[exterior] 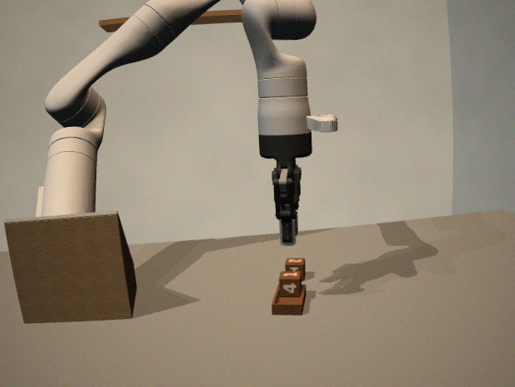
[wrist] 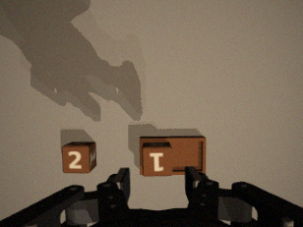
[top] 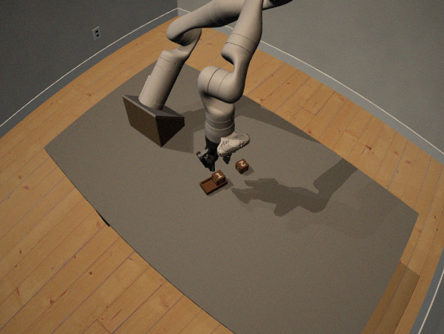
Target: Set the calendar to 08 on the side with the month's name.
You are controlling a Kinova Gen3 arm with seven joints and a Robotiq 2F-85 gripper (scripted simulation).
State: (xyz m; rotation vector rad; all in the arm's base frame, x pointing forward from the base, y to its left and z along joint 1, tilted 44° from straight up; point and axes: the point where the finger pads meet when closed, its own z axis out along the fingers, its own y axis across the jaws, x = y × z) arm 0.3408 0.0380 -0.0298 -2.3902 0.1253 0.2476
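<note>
The brown tray lies 100 mm below my hand and 20 mm to the right of it. The rest, counted from my hand: brown cube: 100 mm below, 90 mm to the left, 20 mm ahead.
</note>
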